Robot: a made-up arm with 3 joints.
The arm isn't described. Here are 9 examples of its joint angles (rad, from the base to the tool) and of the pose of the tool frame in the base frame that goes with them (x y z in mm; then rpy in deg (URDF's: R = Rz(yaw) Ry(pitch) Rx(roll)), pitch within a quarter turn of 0, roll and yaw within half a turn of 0).
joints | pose
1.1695 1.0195 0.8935 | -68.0 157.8 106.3 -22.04 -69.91 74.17
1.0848 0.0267 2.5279 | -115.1 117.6 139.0 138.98 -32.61 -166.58
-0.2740 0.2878 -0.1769 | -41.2 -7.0 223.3 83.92 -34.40 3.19
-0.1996 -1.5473 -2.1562 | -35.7 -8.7 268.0 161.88 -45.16 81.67
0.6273 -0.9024 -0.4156 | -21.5 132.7 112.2 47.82 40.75 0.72
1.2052 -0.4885 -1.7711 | -104.7 193.9 28.9 107.06 56.33 103.04
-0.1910 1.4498 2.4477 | -86.5 -74.7 118.0 146.33 56.74 -110.50
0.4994 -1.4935 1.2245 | -21.0 25.1 156.2 -8.96 -11.15 -76.58
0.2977 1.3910 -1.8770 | -88.2 68.9 82.1 -5.85 36.17 102.25
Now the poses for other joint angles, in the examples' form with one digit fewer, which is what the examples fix.
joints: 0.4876 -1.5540 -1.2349
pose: -28 146 150 142.7 44.8 71.8
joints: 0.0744 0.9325 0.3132
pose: -61 31 222 96.2 -68.3 -31.4
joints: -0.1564 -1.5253 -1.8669
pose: -36 18 258 157.6 -26.6 81.6
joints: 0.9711 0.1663 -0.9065
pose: -74 172 53 26.3 28.8 52.5
